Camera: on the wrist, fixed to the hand. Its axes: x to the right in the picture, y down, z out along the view.
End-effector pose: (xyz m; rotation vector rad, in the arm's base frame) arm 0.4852 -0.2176 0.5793 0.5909 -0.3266 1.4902
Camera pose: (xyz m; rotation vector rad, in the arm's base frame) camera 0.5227 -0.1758 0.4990 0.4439 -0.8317 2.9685
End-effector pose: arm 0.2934 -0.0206 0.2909 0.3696 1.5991 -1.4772
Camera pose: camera 0.2260 0.0448 0.3188 1.2386 0.6960 -0.3450
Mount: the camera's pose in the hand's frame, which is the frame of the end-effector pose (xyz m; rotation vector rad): -0.0066 -0.0513 -0.0832 0.1221 -0.0533 1.5305
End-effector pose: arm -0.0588 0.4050 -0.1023 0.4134 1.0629 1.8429
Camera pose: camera -0.0817 0.3679 -0.1900 -1.3128 -0.6356 -2.3607
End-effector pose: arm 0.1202 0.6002 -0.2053 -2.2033 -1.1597 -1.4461
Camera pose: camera 0.0270 0.5807 -0.1821 -2.0252 0.5078 -0.5567
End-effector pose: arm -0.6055 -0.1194 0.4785 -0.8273 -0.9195 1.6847
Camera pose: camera -0.5097 -0.0996 0.4844 1.3654 0.0302 -2.5779
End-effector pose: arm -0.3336 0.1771 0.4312 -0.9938 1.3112 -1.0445
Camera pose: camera -0.4181 0.1723 0.4805 0.2235 1.4313 0.1078
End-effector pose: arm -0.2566 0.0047 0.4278 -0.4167 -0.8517 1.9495
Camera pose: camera -0.1717 0.0482 0.4056 0.8816 0.2763 -2.5509
